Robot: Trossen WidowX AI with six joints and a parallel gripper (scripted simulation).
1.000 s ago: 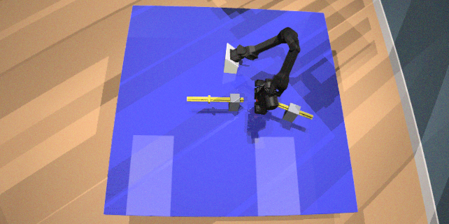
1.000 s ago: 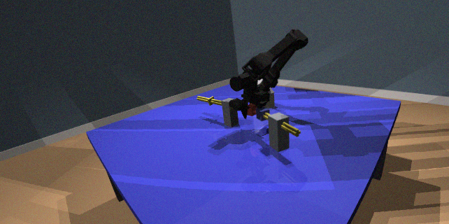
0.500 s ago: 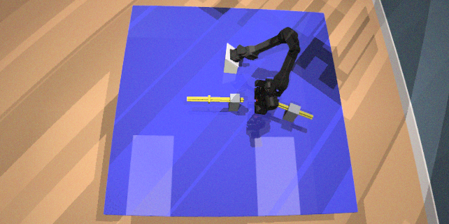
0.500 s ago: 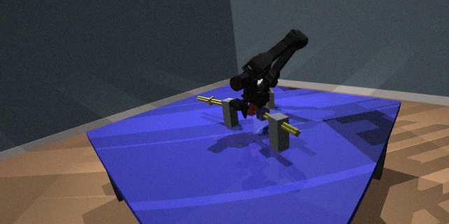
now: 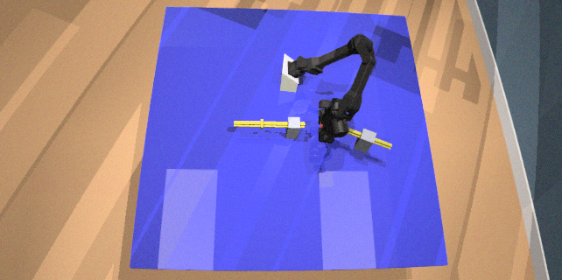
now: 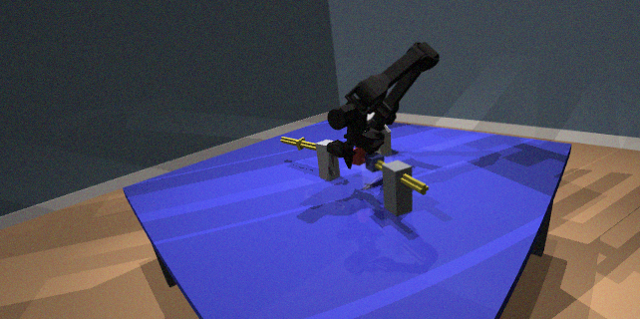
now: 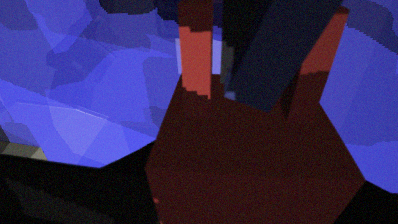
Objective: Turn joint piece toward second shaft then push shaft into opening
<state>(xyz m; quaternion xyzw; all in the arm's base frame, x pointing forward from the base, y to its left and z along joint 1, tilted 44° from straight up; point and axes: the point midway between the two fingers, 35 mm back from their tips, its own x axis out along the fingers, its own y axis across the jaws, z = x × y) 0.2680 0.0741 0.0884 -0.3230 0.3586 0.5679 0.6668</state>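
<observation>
Now: the red square joint piece 3 cm to the left of my gripper tip and 4 cm above it.
</observation>
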